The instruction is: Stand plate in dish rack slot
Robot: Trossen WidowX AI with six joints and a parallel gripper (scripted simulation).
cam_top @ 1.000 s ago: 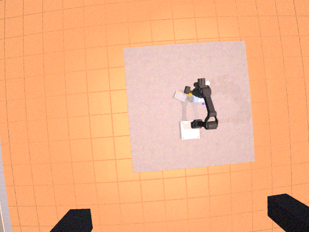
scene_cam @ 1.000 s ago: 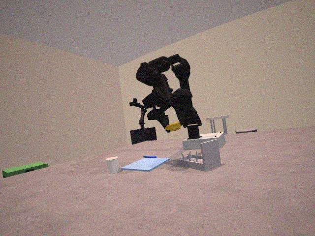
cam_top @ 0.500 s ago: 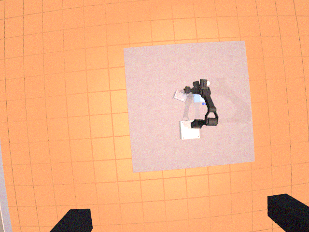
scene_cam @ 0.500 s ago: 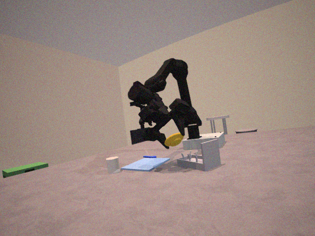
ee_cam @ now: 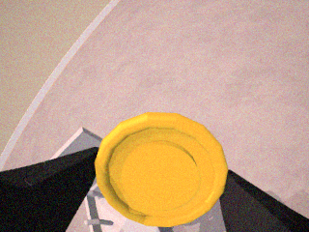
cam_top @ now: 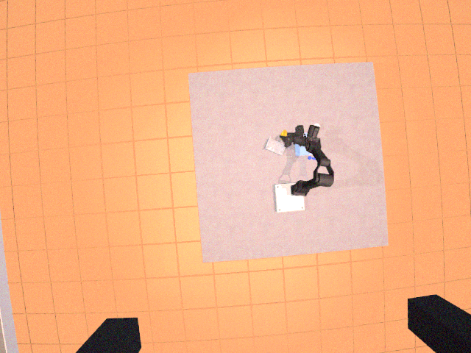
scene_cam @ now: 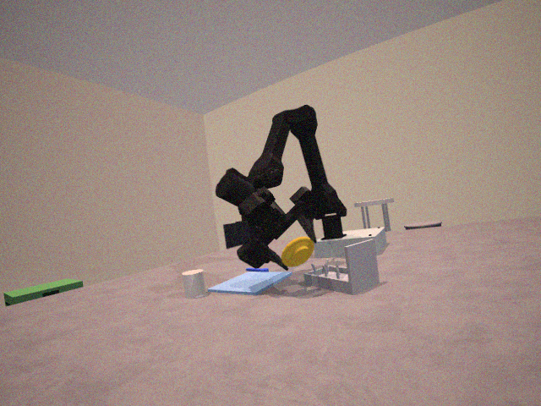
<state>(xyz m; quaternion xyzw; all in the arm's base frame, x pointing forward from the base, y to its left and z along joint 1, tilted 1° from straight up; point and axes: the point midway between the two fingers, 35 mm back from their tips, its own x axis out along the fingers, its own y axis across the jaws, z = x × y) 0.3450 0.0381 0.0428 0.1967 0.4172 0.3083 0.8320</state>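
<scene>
Right now my gripper tip is 7 cm past the grey dish rack, 5 cm above it and 4 cm to the right of it. The rest, counted from my gripper tip: white cup: 24 cm to the right, 5 cm below, 4 cm ahead; then yellow plate: right at my gripper tip; then light blue mat: 16 cm to the right, 7 cm below, 6 cm behind.
</scene>
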